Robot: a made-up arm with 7 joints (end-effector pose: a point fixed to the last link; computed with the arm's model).
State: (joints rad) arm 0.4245 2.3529 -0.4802 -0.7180 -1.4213 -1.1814 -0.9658
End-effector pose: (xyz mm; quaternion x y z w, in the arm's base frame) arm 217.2 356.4 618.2 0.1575 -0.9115 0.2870 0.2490
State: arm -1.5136 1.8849 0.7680 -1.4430 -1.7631 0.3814 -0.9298
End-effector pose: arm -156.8 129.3 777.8 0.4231 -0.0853 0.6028 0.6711
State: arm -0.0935 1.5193 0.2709 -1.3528 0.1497 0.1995 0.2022
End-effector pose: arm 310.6 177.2 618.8 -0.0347 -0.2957 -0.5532 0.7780
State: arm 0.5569 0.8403 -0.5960 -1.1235 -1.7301 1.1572 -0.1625
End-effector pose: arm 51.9 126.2 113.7 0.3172 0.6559 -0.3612 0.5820
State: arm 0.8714 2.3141 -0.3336 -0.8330 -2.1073 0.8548 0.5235
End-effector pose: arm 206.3 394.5 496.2 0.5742 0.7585 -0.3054 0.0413
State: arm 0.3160 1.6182 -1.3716 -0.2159 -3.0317 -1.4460 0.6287
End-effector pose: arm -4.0 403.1 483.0 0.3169 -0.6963 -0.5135 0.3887
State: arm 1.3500 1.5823 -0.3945 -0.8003 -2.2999 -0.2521 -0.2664
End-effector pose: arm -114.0 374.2 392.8 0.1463 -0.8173 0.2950 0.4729
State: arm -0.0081 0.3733 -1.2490 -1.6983 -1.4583 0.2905 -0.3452
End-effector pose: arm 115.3 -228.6 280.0 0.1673 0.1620 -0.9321 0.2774
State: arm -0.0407 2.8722 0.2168 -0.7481 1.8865 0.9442 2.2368
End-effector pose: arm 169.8 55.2 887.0 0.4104 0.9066 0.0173 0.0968
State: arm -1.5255 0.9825 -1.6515 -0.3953 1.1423 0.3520 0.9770
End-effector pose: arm 410.5 134.1 585.7 -0.4325 -0.5998 -0.2653 0.6187
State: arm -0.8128 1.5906 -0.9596 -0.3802 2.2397 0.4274 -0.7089
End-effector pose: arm 218.6 370.2 570.4 -0.3638 -0.5064 -0.2016 0.7554
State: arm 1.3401 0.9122 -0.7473 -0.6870 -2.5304 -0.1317 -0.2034
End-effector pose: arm -304.2 178.0 333.5 0.2497 -0.6528 0.5505 0.4567
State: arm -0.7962 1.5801 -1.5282 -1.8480 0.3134 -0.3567 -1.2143
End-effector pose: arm 253.8 32.6 313.1 0.1433 0.3441 -0.9001 0.2255
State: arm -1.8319 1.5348 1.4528 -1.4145 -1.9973 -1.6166 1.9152
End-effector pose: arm -196.4 257.1 585.9 0.2050 -0.6352 -0.6957 0.2656
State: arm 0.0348 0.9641 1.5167 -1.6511 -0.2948 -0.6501 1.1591
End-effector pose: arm 22.1 239.0 673.3 0.1459 -0.6025 -0.7285 0.2914
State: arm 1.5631 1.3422 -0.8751 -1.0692 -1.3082 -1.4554 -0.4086
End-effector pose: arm -274.8 185.9 373.9 0.8326 -0.1872 0.4202 0.3085
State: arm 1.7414 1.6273 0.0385 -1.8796 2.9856 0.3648 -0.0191
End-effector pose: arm -19.5 221.8 230.1 -0.5296 -0.4555 0.6042 0.3834
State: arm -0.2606 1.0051 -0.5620 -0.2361 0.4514 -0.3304 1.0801
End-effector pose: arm 214.7 328.4 321.9 -0.4322 -0.5616 -0.1431 0.6909
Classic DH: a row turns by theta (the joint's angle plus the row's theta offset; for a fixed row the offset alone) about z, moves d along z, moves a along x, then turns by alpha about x. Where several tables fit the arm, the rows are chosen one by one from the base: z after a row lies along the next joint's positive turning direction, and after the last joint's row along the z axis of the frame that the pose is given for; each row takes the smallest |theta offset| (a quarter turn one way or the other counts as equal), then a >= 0, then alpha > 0; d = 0 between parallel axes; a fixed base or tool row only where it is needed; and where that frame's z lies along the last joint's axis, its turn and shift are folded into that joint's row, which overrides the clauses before.
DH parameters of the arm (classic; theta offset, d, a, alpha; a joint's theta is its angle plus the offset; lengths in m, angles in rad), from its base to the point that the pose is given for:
base (fixed): 0 0.4821 0.0275 -1.2217
joint 1: -1.5708 0.0083 0.0171 -1.5708
joint 2: 1.2217 0.0123 0.0072 1.5708
joint 3: 1.5708 -0.1397 0.0173 -1.5708
joint 4: 0 0.016 -0.0201 1.5708
joint 5: 0 -0.2784 0.0237 -1.5708
joint 6: 0 0.0159 -0.0046 1.5708
joint 7: 0 0.0025 0.0222 -1.5708
tool (fixed): 0 -0.0115 0 0

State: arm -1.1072 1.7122 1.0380 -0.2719 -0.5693 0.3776 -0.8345
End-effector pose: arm 56.3 376.1 677.6 0.0419 -0.3615 -0.0387 0.9306
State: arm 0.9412 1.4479 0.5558 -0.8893 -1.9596 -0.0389 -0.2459
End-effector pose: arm 96.7 397.2 417.3 0.1726 0.9191 -0.1834 0.3030
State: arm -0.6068 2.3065 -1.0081 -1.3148 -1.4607 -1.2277 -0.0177
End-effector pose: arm 216.3 288.1 569.3 -0.1376 0.8716 -0.4278 0.1959
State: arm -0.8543 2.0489 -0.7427 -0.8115 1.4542 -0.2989 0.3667
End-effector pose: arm 179.9 298.5 725.2 -0.0718 -0.6910 -0.5063 0.5109
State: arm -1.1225 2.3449 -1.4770 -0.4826 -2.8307 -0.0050 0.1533
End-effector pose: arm -50.8 379.7 679.8 0.0406 0.9820 0.1793 0.0437
